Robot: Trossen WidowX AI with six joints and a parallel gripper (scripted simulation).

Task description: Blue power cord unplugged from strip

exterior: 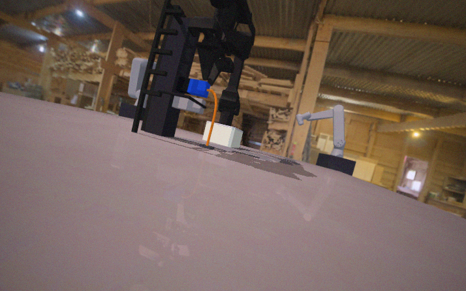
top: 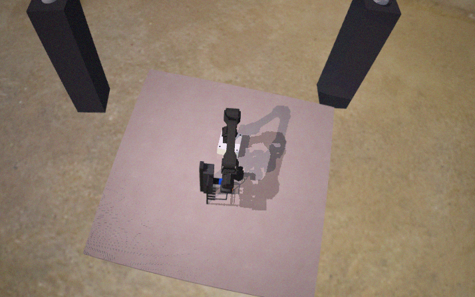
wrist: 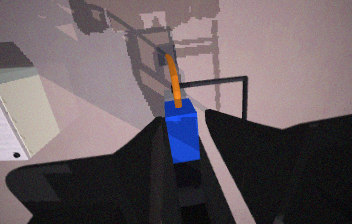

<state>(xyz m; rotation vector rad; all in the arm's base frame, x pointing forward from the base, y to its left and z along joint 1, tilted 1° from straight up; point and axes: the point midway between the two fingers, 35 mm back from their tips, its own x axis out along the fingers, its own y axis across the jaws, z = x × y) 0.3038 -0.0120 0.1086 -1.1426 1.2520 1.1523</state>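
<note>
Right now the blue plug is 4 cm to the right of my gripper tip and 1 cm below it. Also, from my gripper tip: black ladder-like rack 10 cm to the right, 8 cm ahead, 1 cm below.
</note>
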